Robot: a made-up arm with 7 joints.
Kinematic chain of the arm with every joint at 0, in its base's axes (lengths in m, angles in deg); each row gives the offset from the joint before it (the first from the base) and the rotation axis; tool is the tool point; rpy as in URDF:
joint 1: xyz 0 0 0.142 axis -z
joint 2: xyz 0 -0.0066 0.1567 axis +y
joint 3: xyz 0 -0.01 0.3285 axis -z
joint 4: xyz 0 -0.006 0.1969 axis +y
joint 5: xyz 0 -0.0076 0.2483 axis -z
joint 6: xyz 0 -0.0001 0.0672 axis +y
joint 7: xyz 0 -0.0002 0.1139 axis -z
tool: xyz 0 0 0 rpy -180 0 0
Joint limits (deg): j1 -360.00..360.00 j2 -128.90..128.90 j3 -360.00..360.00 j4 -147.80..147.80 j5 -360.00..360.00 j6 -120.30..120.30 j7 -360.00..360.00
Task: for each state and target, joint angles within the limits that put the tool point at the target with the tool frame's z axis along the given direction. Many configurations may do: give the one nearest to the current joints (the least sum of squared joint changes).
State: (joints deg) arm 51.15 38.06 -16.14 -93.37 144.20 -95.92 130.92
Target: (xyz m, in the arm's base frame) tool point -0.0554 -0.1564 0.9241 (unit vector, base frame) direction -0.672 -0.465 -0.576
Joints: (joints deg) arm 54.12 33.61 -40.00 -91.42 120.38 -107.69 130.92
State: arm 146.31 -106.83 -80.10 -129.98 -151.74 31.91 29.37
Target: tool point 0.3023 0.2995 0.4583 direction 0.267 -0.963 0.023
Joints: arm 192.57 -66.53 -95.34 -129.55 -159.99 -14.12 29.37
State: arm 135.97 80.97 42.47 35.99 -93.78 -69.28 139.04
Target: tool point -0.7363 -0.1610 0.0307 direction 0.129 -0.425 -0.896
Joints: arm 157.65 114.25 53.46 12.71 -88.21 -115.04 139.04
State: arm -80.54 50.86 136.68 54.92 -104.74 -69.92 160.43
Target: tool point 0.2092 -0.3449 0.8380 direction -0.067 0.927 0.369
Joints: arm -83.77 1.45 135.26 80.79 -134.47 -46.55 160.43
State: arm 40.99 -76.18 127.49 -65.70 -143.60 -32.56 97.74
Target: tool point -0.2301 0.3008 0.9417 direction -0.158 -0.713 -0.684
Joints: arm 17.61 -53.28 153.44 -79.94 -126.92 -31.92 97.74
